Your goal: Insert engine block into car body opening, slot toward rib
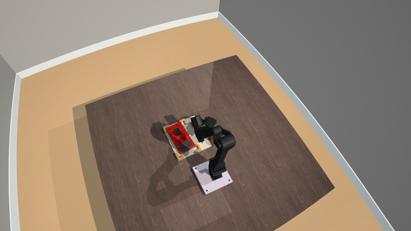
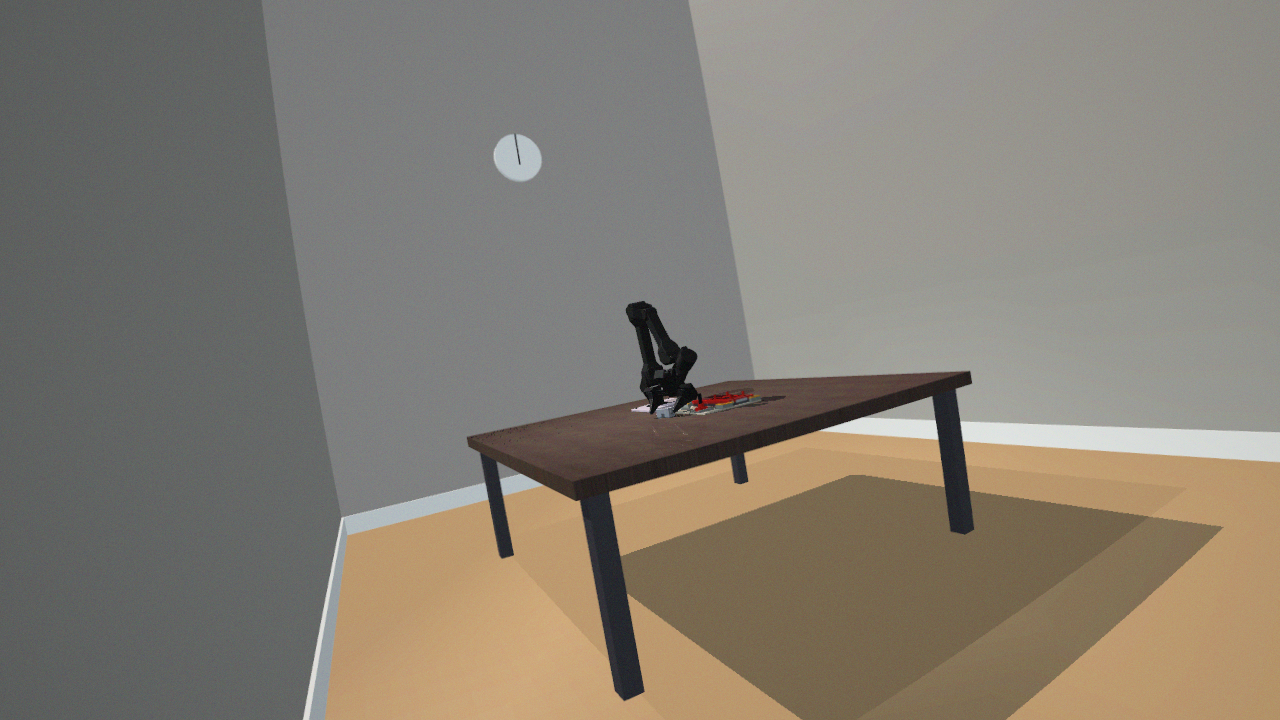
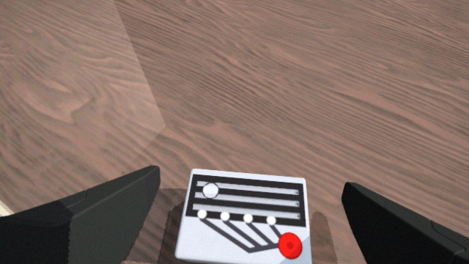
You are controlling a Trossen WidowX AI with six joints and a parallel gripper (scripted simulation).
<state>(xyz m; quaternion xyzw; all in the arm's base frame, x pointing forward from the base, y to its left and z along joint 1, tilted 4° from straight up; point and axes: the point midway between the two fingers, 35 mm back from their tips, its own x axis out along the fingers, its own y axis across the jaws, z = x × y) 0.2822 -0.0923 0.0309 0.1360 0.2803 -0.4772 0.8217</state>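
My gripper tip is now 10 mm to the right of the engine block and 10 mm above it. Round my gripper tip: dark post: 70 mm ahead, 110 mm to the left, 20 mm above.
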